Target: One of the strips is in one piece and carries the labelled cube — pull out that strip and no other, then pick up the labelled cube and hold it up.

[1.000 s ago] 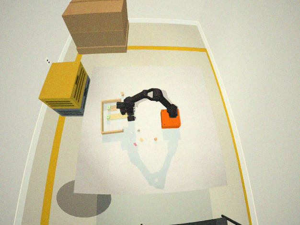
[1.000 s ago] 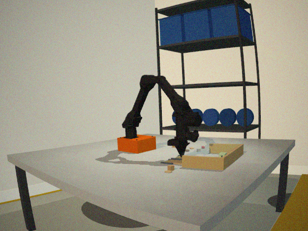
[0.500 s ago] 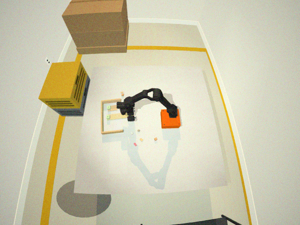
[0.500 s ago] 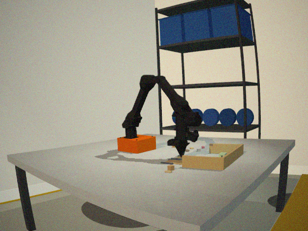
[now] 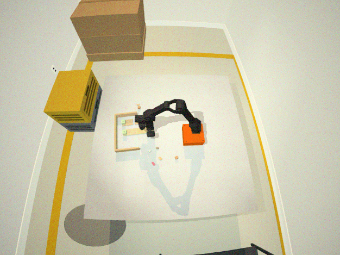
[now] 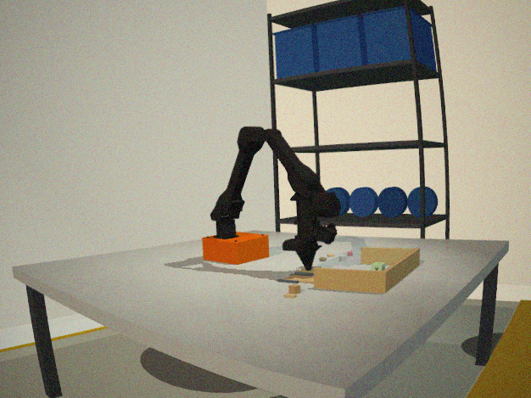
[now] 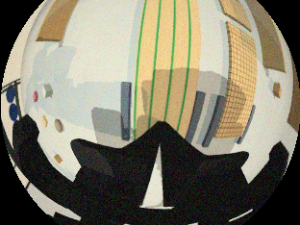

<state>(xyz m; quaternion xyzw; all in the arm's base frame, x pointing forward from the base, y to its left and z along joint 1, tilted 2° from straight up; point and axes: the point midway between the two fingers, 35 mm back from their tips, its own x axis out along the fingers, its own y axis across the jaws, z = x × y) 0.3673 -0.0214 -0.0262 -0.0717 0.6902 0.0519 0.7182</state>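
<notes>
Right now the strip is 10 cm ahead of my gripper tip and 2 cm to the left of it.
</notes>
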